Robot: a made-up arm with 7 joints. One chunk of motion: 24 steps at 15 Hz.
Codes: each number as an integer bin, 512 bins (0 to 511) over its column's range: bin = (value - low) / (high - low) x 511, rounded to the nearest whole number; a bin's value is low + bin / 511 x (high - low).
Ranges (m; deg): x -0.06..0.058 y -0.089..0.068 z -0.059..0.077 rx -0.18..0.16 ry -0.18..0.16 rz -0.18..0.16
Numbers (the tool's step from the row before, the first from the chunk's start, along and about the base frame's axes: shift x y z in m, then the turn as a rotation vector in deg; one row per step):
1: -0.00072 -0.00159 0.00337 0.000 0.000 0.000
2: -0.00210 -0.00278 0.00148 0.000 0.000 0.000
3: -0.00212 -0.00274 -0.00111 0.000 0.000 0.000
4: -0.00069 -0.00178 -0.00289 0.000 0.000 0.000
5: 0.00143 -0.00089 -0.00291 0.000 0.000 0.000
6: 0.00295 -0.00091 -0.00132 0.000 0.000 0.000
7: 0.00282 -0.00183 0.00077 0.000 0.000 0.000
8: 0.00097 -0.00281 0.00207 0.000 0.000 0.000
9: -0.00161 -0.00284 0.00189 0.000 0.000 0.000
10: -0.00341 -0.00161 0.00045 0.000 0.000 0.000
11: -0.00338 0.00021 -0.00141 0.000 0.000 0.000
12: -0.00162 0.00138 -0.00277 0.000 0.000 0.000
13: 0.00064 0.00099 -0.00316 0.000 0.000 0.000
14: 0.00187 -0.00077 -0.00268 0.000 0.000 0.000
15: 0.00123 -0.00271 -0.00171 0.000 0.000 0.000
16: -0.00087 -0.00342 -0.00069 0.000 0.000 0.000
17: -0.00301 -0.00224 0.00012 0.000 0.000 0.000
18: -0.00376 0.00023 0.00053 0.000 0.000 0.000
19: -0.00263 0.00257 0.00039 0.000 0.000 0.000
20: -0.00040 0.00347 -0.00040 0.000 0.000 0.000
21: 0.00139 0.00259 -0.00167 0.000 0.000 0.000
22: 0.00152 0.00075 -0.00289 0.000 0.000 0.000
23: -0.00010 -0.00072 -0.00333 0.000 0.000 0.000
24: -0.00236 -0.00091 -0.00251 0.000 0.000 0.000
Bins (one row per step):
1: 257 285 234 271 271 271
2: 251 281 227 271 271 271
3: 251 281 218 271 271 271
4: 257 284 211 271 271 271
5: 266 287 211 271 271 271
6: 273 287 217 271 271 271
7: 272 284 225 271 271 271
8: 264 281 229 271 271 271
9: 253 280 229 271 271 271
10: 245 284 223 271 271 271
11: 245 290 216 271 271 271
12: 253 294 211 271 271 271
13: 263 293 210 271 271 271
14: 268 287 212 271 271 271
15: 265 281 215 271 271 271
16: 256 279 219 271 271 271
17: 247 282 222 271 271 271
18: 244 290 224 271 271 271
19: 248 298 223 271 271 271
20: 258 301 220 271 271 271
21: 266 298 215 271 271 271
22: 266 292 211 271 271 271
23: 259 287 209 271 271 271
24: 250 287 212 271 271 271

